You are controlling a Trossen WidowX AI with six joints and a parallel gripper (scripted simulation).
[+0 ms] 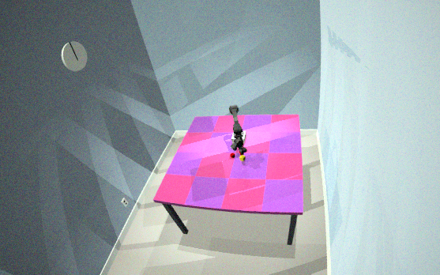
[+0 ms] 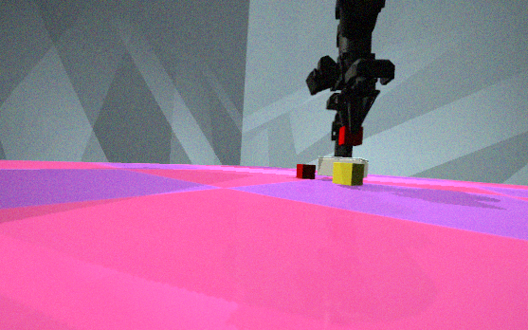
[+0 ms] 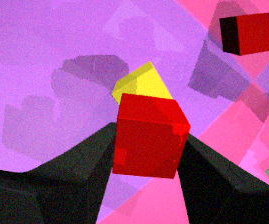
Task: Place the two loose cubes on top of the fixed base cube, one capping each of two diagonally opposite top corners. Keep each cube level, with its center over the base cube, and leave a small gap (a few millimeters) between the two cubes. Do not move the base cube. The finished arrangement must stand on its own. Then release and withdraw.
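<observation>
The yellow cube lies 7 cm below my gripper tip.
</observation>
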